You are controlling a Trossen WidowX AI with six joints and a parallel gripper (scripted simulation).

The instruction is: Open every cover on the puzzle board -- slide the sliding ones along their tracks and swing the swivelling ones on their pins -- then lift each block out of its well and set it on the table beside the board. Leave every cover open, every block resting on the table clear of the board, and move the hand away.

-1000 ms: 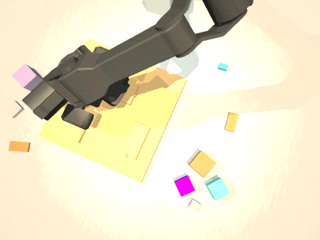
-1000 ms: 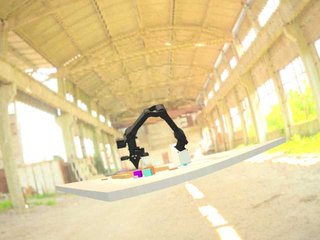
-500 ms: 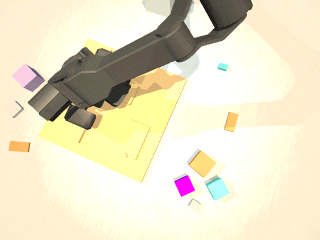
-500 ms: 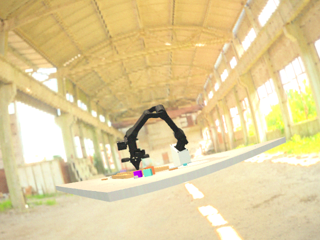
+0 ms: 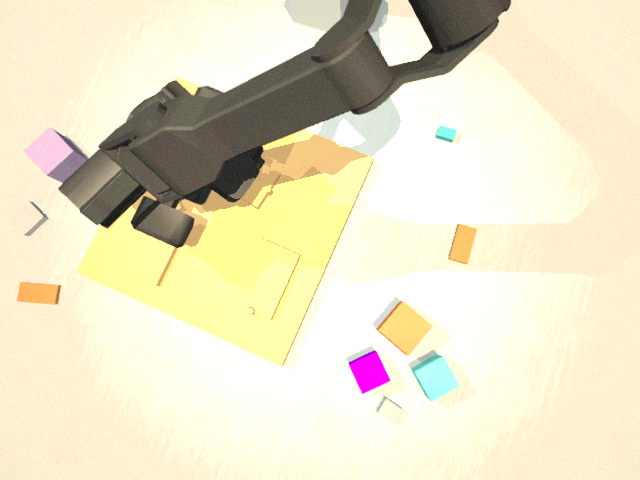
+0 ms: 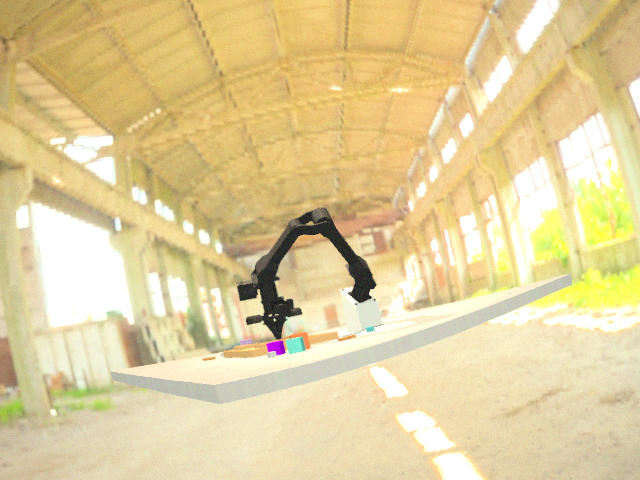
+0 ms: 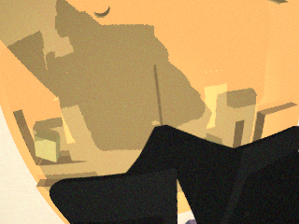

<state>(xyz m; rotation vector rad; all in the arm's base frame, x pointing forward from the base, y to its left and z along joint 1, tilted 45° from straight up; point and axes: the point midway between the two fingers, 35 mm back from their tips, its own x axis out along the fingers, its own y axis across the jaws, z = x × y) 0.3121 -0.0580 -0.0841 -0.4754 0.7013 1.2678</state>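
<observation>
Right now the yellow puzzle board is 20 mm ahead of my gripper tip and 30 mm to the left of it. The rest, counted from my gripper tip: orange cube: 130 mm ahead, 280 mm to the left; lilac block: 210 mm to the right; magenta cube: 190 mm ahead, 250 mm to the left, 10 mm below.
</observation>
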